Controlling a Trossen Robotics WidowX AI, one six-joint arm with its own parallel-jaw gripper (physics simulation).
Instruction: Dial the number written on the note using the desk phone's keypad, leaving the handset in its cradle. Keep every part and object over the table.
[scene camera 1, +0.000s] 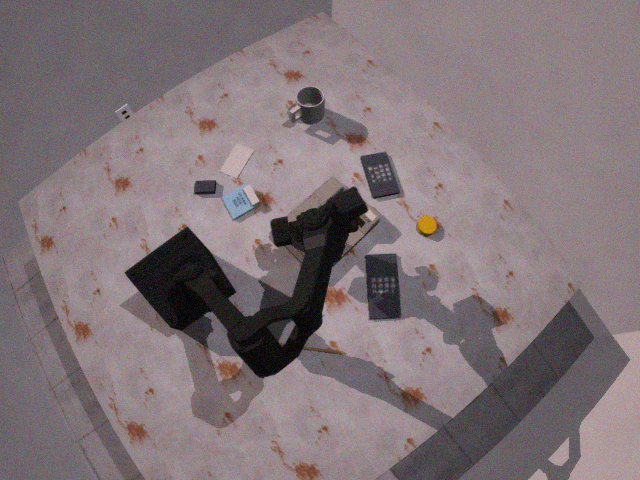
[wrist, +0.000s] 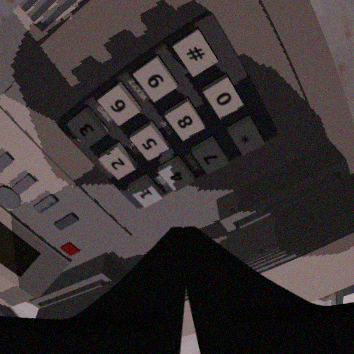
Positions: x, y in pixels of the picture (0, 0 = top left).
My gripper shows in scene camera 1 (313, 226) and in the wrist view (182, 238). A handset shows in scene camera 1 (332, 187) and in the wrist view (294, 242).
